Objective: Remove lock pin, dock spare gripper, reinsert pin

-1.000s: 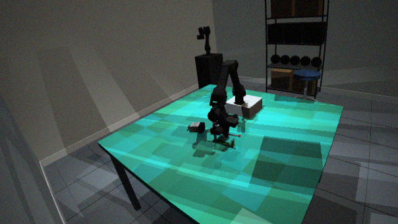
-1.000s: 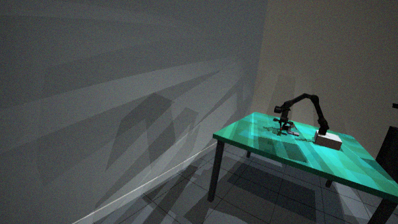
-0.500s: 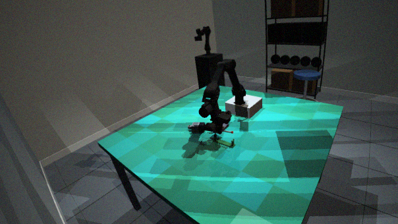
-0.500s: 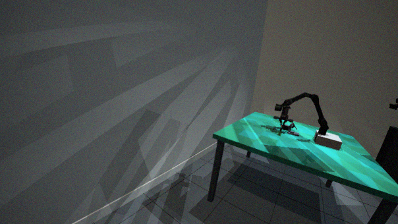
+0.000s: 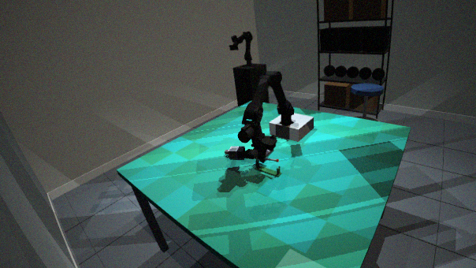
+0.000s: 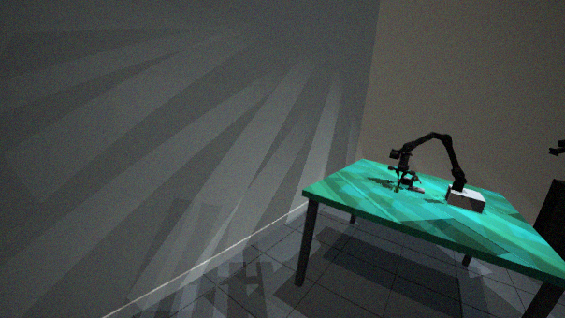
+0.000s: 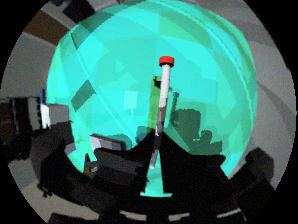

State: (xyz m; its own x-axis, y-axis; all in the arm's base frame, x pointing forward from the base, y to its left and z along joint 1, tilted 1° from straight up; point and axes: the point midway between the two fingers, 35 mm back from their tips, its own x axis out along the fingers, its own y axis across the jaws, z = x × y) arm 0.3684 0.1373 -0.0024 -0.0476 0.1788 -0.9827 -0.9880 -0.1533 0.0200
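Right now my gripper tip is 2 cm to the right of the olive mount, 2 cm above it and 1 cm past it. The rest, counted from my gripper tip: spare gripper: 23 cm to the right, 3 cm below, 1 cm behind; grey mount: 11 cm to the right, 10 cm behind, 1 cm above.
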